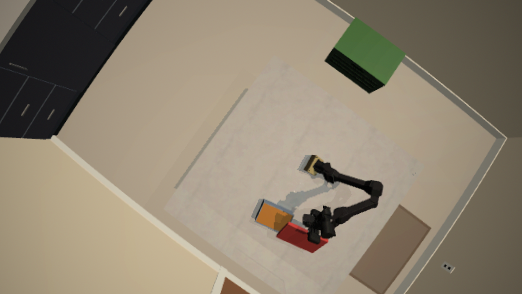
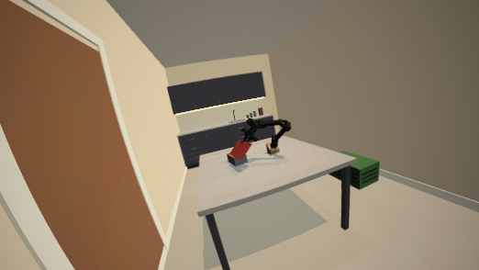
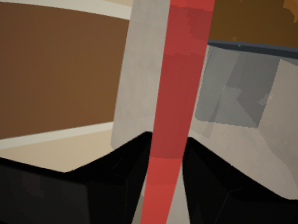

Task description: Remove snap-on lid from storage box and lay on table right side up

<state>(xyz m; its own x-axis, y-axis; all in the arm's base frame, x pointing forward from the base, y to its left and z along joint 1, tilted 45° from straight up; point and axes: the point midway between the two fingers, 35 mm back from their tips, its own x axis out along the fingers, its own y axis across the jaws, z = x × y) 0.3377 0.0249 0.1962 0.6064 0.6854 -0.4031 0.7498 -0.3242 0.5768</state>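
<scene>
The red lid is 6 cm ahead of my gripper tip, 2 cm to the left of it and 5 cm below it. The rest, counted from my gripper tip: storage box (9 cm ahead, 15 cm to the right, 19 cm below).
</scene>
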